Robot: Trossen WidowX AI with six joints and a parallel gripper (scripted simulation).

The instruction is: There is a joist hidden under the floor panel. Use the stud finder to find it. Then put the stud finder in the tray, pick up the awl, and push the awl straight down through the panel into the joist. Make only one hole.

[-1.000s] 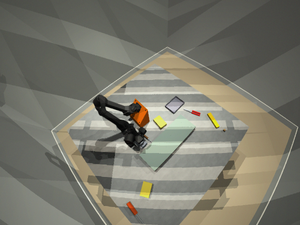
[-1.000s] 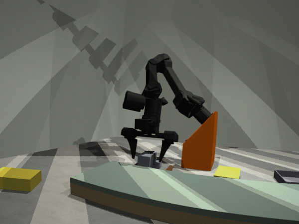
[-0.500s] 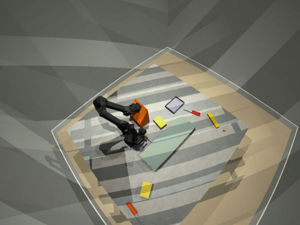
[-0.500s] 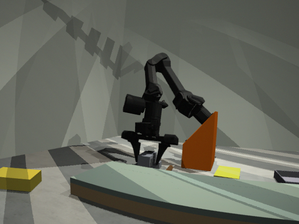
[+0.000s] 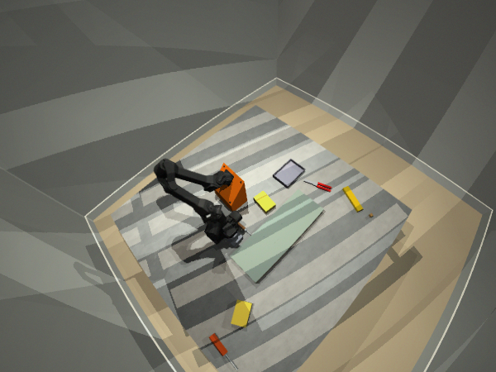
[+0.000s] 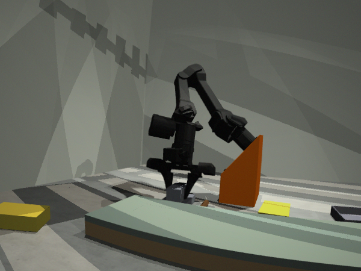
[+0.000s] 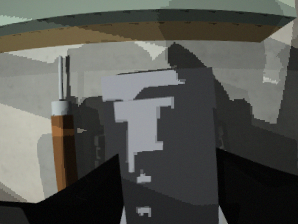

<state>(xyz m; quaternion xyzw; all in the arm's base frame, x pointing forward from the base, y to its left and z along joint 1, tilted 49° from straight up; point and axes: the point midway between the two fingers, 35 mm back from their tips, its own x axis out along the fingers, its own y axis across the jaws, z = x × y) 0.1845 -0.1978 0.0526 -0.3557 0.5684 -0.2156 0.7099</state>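
Right now the awl is 7 cm to the left of my gripper tip, 2 cm below it and 2 cm ahead of it. The rest, counted from my gripper tip: stud finder: 2 cm behind, 2 cm above; then yellow bar: 63 cm to the left, 32 cm ahead, 2 cm below; then dark-rimmed tray: 50 cm to the left, 5 cm behind, 1 cm below.
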